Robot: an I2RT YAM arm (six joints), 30 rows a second.
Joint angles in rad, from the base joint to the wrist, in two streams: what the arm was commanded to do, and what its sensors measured. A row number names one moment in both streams.
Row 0, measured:
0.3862 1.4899 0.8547 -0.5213 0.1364 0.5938
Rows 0 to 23, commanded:
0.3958 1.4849 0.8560 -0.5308 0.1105 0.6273
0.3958 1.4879 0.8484 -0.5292 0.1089 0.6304
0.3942 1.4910 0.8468 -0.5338 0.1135 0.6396
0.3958 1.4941 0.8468 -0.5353 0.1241 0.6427
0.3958 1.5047 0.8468 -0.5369 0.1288 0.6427
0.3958 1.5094 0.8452 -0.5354 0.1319 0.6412
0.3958 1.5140 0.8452 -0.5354 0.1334 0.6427
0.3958 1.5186 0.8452 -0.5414 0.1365 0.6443
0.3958 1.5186 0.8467 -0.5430 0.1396 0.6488
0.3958 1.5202 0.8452 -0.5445 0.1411 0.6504
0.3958 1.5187 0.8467 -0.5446 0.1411 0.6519
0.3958 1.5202 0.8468 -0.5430 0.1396 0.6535
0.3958 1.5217 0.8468 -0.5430 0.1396 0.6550
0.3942 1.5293 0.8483 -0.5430 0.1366 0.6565
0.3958 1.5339 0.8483 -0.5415 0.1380 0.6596
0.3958 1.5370 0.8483 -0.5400 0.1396 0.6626
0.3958 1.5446 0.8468 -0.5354 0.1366 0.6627
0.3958 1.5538 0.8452 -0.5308 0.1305 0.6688
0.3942 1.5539 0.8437 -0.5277 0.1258 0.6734
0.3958 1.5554 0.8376 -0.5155 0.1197 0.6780
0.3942 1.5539 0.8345 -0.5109 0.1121 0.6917
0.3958 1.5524 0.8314 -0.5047 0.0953 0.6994
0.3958 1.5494 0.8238 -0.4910 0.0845 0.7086
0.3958 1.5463 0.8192 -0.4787 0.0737 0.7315
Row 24, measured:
0.3862 1.5478 0.8394 -0.5179 0.1093 0.6704
